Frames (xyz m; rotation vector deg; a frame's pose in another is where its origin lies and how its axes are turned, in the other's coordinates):
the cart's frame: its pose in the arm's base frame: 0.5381 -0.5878 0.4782 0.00 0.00 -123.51
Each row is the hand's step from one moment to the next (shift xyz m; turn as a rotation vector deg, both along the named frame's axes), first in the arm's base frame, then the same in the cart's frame.
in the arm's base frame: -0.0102 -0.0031 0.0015 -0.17 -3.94 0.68
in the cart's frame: 0.0082 -0.0068 0.0015 3.38 2.03 0.68
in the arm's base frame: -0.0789 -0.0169 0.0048 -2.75 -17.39 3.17
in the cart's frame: 0.0577 -0.0565 0.0048 16.02 7.31 3.17
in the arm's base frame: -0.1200 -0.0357 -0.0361 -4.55 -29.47 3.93
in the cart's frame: 0.0960 -0.0803 -0.0361 27.08 12.48 3.93
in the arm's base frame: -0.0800 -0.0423 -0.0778 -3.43 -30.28 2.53
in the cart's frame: 0.0794 -0.0434 -0.0778 27.14 13.86 2.53
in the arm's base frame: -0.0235 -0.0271 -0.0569 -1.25 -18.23 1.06
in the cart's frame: 0.0356 -0.0046 -0.0569 15.89 9.02 1.06
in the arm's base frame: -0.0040 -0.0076 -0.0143 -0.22 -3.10 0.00
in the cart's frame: 0.0085 0.0009 -0.0143 2.71 1.53 0.00
